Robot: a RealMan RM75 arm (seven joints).
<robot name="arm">
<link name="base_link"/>
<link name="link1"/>
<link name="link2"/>
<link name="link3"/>
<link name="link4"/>
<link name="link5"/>
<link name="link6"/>
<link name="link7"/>
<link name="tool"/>
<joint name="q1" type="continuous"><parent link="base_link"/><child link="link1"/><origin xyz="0 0 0.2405" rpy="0 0 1.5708"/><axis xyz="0 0 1"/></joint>
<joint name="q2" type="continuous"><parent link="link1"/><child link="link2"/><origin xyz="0 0 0" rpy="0 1.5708 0"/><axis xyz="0 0 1"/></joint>
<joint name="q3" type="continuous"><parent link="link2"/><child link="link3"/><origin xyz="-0.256 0 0" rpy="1.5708 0 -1.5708"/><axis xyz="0 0 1"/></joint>
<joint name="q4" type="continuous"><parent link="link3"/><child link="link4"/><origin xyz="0 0 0" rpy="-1.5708 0 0"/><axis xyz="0 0 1"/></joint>
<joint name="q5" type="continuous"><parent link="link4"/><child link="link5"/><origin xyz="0 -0.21 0" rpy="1.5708 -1.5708 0"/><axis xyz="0 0 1"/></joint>
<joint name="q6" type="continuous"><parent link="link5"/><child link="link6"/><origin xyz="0 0 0" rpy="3.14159 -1.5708 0"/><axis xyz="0 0 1"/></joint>
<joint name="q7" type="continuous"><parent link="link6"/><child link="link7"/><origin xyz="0.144 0 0" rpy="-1.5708 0 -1.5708"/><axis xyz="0 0 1"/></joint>
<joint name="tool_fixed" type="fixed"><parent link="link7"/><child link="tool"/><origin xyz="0 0 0" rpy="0 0 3.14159"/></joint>
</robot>
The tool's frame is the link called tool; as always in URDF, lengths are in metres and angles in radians. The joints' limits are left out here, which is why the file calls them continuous.
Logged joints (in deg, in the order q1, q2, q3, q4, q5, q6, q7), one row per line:
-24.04 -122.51 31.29 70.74 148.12 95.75 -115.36
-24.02 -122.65 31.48 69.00 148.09 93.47 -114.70
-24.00 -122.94 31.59 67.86 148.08 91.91 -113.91
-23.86 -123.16 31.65 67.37 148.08 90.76 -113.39
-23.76 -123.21 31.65 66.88 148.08 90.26 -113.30
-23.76 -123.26 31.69 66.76 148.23 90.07 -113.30
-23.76 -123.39 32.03 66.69 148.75 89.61 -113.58
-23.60 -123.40 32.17 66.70 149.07 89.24 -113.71
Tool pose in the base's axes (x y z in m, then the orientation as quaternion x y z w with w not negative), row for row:
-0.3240 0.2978 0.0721 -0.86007 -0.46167 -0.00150 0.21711
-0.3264 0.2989 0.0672 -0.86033 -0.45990 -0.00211 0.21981
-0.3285 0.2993 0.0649 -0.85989 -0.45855 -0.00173 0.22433
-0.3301 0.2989 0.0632 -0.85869 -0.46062 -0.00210 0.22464
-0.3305 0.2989 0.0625 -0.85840 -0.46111 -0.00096 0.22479
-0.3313 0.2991 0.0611 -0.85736 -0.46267 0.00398 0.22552
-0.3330 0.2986 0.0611 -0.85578 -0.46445 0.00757 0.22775
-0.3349 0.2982 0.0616 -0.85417 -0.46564 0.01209 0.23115
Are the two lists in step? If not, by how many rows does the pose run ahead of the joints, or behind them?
The pose runs 1 row ahead of the joints: the pose in row i belongs to the joints in row i + 1.
